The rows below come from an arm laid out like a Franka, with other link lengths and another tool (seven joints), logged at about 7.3 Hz.
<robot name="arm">
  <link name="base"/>
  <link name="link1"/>
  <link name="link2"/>
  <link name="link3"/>
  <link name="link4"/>
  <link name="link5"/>
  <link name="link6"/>
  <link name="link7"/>
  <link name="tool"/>
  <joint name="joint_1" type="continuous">
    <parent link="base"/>
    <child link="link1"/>
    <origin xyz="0 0 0.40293"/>
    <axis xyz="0 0 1"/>
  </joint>
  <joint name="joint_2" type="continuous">
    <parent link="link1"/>
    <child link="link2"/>
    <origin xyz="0 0 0"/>
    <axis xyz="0 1 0"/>
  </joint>
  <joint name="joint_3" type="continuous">
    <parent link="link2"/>
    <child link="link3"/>
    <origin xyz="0 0 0.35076"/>
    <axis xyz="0 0 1"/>
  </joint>
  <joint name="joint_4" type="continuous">
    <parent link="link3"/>
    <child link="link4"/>
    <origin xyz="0.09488 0 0"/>
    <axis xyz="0 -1 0"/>
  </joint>
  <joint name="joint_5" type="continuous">
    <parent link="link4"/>
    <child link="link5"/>
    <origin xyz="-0.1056 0 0.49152"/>
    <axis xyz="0 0 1"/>
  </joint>
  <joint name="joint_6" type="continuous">
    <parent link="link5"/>
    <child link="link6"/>
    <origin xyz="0 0 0"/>
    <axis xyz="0 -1 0"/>
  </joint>
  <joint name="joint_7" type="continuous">
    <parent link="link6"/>
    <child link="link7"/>
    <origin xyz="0.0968 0 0"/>
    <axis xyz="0 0 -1"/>
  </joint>
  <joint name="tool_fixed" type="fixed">
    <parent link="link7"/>
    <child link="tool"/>
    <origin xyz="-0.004 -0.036 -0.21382" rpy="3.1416 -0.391 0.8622"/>
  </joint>
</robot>
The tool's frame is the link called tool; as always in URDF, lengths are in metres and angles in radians. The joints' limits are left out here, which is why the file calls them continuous.
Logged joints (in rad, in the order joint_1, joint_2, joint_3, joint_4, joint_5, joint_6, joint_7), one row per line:
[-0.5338, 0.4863, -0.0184, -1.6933, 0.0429, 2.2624, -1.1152]
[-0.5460, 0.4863, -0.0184, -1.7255, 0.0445, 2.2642, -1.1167]
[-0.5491, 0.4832, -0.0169, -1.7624, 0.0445, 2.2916, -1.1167]
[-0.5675, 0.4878, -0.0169, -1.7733, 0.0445, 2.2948, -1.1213]
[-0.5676, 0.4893, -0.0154, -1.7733, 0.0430, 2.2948, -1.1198]
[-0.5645, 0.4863, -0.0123, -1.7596, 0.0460, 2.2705, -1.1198]
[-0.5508, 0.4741, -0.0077, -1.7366, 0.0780, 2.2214, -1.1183]
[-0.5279, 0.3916, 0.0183, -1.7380, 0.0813, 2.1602, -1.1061]
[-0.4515, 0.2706, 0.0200, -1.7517, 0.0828, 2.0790, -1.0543]
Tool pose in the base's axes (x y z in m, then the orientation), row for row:
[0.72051, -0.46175, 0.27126, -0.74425, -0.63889, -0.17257, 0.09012]
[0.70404, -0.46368, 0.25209, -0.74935, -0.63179, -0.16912, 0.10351]
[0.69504, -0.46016, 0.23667, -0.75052, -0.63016, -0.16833, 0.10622]
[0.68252, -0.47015, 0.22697, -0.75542, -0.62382, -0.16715, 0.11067]
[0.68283, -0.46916, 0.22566, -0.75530, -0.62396, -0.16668, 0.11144]
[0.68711, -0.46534, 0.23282, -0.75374, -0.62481, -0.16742, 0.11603]
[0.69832, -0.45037, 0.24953, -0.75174, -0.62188, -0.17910, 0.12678]
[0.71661, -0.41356, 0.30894, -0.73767, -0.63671, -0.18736, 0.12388]
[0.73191, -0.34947, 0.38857, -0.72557, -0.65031, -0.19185, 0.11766]
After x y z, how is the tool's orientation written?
As a quaternion, x y z w.
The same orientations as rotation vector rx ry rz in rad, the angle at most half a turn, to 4 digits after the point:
[-2.2128, -1.8996, -0.5131]
[-2.2106, -1.8638, -0.4989]
[-2.2106, -1.8561, -0.4958]
[-2.2193, -1.8327, -0.4911]
[-2.2180, -1.8323, -0.4895]
[-2.2075, -1.8299, -0.4903]
[-2.1882, -1.8102, -0.5213]
[-2.1508, -1.8564, -0.5463]
[-2.1230, -1.9028, -0.5614]

